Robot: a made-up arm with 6 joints. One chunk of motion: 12 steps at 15 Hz.
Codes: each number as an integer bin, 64 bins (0 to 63) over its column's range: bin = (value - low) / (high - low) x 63, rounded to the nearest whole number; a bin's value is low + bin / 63 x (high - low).
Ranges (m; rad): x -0.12..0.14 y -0.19..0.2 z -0.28..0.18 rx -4.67..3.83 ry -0.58..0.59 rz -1..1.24
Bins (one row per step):
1: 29 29 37 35 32 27
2: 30 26 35 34 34 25
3: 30 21 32 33 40 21
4: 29 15 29 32 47 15
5: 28 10 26 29 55 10
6: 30 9 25 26 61 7
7: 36 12 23 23 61 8
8: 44 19 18 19 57 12
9: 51 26 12 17 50 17
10: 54 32 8 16 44 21
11: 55 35 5 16 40 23
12: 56 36 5 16 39 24
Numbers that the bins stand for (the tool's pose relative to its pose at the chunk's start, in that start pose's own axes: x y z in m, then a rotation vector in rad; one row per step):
1: -0.0003 -0.0105 -0.0098 0.0522 0.0143 -0.0400
2: 0.0038 -0.0290 -0.0244 -0.0827 0.0514 -0.1111
3: 0.0038 -0.0600 -0.0463 -0.2176 0.1629 -0.2533
4: -0.0003 -0.0971 -0.0683 -0.3525 0.2929 -0.4667
5: -0.0044 -0.1281 -0.0902 -0.7573 0.4414 -0.6444
6: 0.0038 -0.1343 -0.0975 -1.1621 0.5529 -0.7511
7: 0.0286 -0.1157 -0.1121 -1.5668 0.5529 -0.7156
8: 0.0616 -0.0724 -0.1486 -2.1065 0.4786 -0.5733
9: 0.0905 -0.0290 -0.1924 -2.3763 0.3486 -0.3956
10: 0.1029 0.0081 -0.2216 -2.5113 0.2371 -0.2533
11: 0.1070 0.0267 -0.2435 -2.5113 0.1629 -0.1822
12: 0.1111 0.0329 -0.2435 -2.5113 0.1443 -0.1467

